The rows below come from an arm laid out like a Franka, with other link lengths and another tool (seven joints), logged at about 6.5 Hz.
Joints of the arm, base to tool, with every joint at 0 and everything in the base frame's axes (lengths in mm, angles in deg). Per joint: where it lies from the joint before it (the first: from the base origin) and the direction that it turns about. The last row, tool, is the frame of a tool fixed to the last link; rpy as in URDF.
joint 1: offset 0 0 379.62 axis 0 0 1
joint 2: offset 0 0 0 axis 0 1 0
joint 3: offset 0 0 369.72 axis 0 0 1
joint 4: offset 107.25 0 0 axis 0 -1 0
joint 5: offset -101.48 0 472.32 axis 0 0 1
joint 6: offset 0 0 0 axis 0 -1 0
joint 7: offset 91.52 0 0 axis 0 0 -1
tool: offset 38 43 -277.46 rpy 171.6 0 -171.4
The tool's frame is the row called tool.
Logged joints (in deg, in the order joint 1, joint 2, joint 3, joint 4, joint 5, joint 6, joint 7), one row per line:
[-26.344 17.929 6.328 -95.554 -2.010 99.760 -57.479]
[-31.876 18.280 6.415 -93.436 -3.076 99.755 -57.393]
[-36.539 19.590 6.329 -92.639 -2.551 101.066 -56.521]
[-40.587 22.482 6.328 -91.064 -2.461 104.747 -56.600]
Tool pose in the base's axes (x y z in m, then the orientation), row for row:
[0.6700 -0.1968 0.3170 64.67 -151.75 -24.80]
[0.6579 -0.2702 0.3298 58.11 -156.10 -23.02]
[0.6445 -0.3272 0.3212 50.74 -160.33 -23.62]
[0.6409 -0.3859 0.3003 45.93 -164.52 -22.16]
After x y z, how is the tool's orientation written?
As a rotation vector, in degrees.
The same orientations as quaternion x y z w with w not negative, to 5 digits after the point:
[0.38512 -0.90370 -0.14769 0.11486]
[0.34374 -0.92339 -0.13617 0.10324]
[0.29761 -0.94040 -0.13854 0.08874]
[0.26605 -0.95298 -0.12836 0.06765]

